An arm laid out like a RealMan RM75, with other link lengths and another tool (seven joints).
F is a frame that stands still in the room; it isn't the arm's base.
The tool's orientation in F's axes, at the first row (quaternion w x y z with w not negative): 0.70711, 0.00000, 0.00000, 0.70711
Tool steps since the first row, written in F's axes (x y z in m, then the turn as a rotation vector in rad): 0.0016, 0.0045, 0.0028, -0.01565, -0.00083, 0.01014; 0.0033, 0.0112, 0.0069, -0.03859, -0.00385, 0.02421; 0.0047, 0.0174, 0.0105, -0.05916, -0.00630, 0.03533; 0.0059, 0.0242, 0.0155, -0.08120, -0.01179, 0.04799; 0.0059, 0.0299, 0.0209, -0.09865, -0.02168, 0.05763; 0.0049, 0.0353, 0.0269, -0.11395, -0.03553, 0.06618; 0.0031, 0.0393, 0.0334, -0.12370, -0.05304, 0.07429; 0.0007, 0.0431, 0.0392, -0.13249, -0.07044, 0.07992; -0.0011, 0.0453, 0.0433, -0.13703, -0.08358, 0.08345; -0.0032, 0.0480, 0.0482, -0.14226, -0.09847, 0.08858
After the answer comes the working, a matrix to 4 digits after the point.
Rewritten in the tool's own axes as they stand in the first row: 0.0045, -0.0016, 0.0028, -0.00083, 0.01565, 0.01014; 0.0112, -0.0033, 0.0069, -0.00385, 0.03859, 0.02421; 0.0174, -0.0047, 0.0105, -0.00630, 0.05916, 0.03533; 0.0242, -0.0059, 0.0155, -0.01179, 0.08120, 0.04799; 0.0299, -0.0059, 0.0209, -0.02168, 0.09865, 0.05763; 0.0353, -0.0049, 0.0269, -0.03553, 0.11395, 0.06618; 0.0393, -0.0031, 0.0334, -0.05304, 0.12370, 0.07429; 0.0431, -0.0007, 0.0392, -0.07044, 0.13249, 0.07992; 0.0453, 0.0011, 0.0433, -0.08358, 0.13703, 0.08345; 0.0480, 0.0032, 0.0482, -0.09847, 0.14226, 0.08858
The tool's axes in the first row as the columns of a matrix, in F's axes (rounded; the answer above uses it unrounded):
0.0000, -1.0000, 0.0000
1.0000, 0.0000, 0.0000
0.0000, 0.0000, 1.0000

